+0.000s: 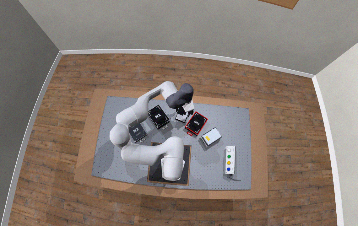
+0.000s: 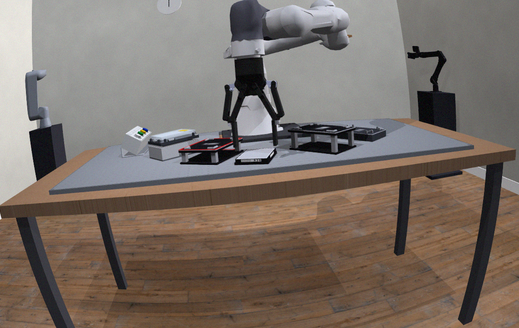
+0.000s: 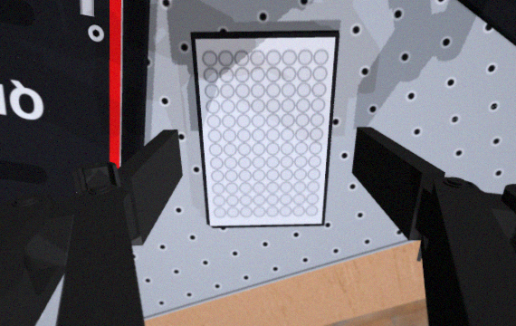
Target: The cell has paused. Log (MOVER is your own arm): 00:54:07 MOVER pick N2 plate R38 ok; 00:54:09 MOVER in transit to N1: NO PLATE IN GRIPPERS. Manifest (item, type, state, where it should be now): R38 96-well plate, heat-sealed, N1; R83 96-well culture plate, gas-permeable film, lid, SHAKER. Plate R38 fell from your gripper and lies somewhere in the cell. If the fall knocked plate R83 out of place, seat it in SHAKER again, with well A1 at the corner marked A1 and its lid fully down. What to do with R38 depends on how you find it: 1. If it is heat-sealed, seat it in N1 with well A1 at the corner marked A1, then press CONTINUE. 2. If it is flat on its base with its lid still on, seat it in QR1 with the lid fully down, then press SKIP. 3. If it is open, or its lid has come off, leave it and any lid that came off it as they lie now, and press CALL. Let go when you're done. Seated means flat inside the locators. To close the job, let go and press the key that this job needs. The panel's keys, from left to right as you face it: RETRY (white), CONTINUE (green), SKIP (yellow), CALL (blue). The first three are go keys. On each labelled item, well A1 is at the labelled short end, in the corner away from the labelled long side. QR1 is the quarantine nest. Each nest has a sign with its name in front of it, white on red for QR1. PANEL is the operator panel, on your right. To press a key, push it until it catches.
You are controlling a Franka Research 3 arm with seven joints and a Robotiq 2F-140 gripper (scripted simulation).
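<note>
Now: hand 50 mm above the plate R38. From my hand the other things lie so: N1 nest 200 mm to the left, 50 mm behind; QR1 nest 120 mm to the right, 70 mm behind, 20 mm below; retry key 390 mm to the right, 280 mm behind, 10 mm above.
</note>
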